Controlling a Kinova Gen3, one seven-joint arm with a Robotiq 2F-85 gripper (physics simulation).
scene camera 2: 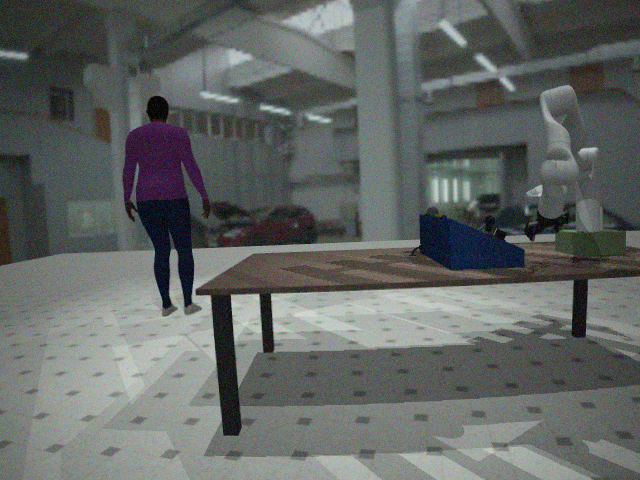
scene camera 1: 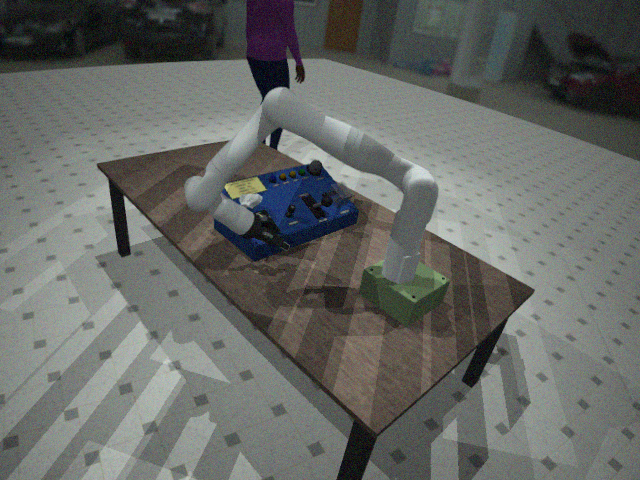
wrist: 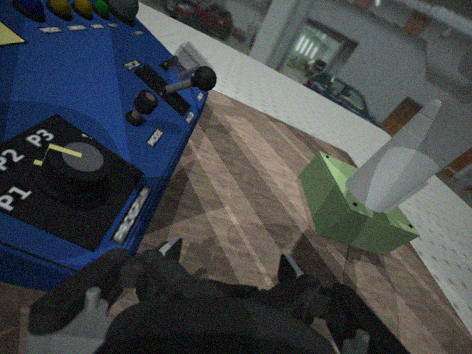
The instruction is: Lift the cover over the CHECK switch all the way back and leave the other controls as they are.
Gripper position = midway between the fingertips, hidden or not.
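Observation:
Here is my gripper [wrist: 230, 257], open and holding nothing. There is a black ball-topped lever [wrist: 205, 78] as well, and I also see a PROGRAM dial [wrist: 74, 169].

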